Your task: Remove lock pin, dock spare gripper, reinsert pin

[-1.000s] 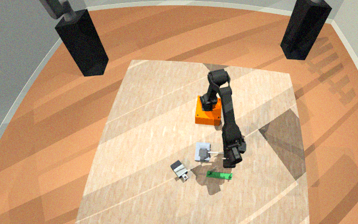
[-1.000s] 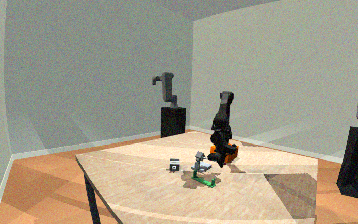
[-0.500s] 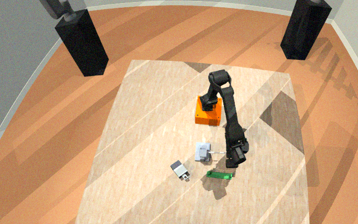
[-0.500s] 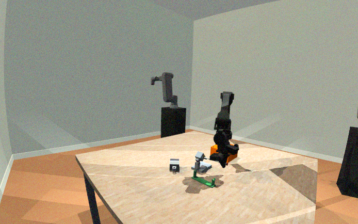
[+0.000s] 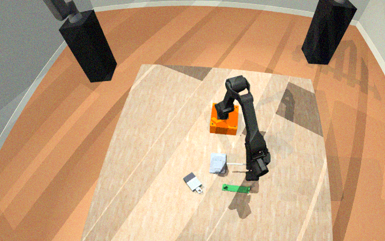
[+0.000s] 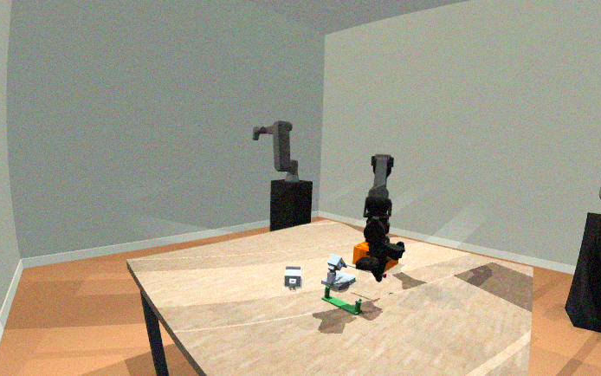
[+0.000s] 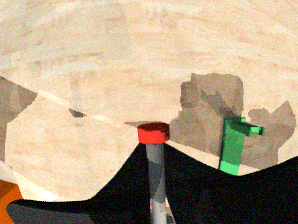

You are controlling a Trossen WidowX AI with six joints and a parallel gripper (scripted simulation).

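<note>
My gripper tip is 10 cm short of the green cradle, 8 cm to the left of it and 4 cm above it. From my gripper tip the other things lie so: spare gripper 7 cm ahead, 29 cm to the right, 5 cm below; then mount 2 cm behind, 17 cm to the right, 1 cm below.
</note>
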